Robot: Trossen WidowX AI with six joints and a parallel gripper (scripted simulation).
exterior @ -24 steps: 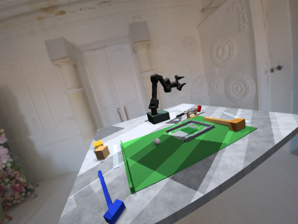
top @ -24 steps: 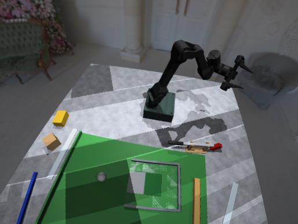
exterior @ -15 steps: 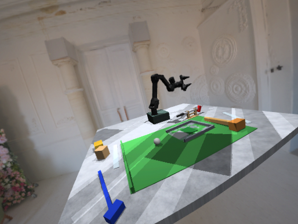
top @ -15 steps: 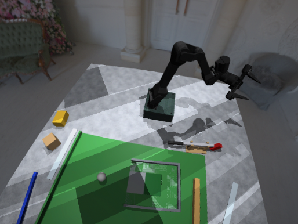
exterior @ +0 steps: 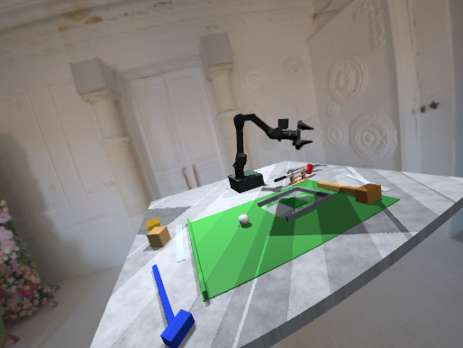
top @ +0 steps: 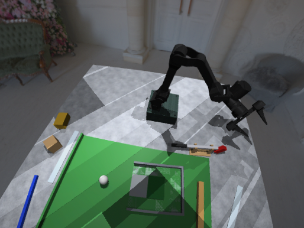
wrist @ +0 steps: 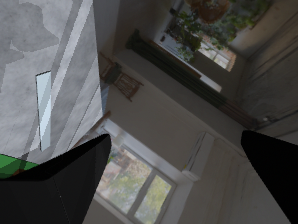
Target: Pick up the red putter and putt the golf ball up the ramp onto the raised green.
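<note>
Right now my gripper tip is 21 cm above the wooden fence, 18 cm to the left of it and 6 cm short of it. From my gripper tip the other things lie so: green mat 44 cm to the right, 38 cm ahead, 25 cm below; brown block 94 cm to the right, 34 cm ahead, 22 cm below; white golf ball 58 cm to the right, 38 cm ahead, 22 cm below.
</note>
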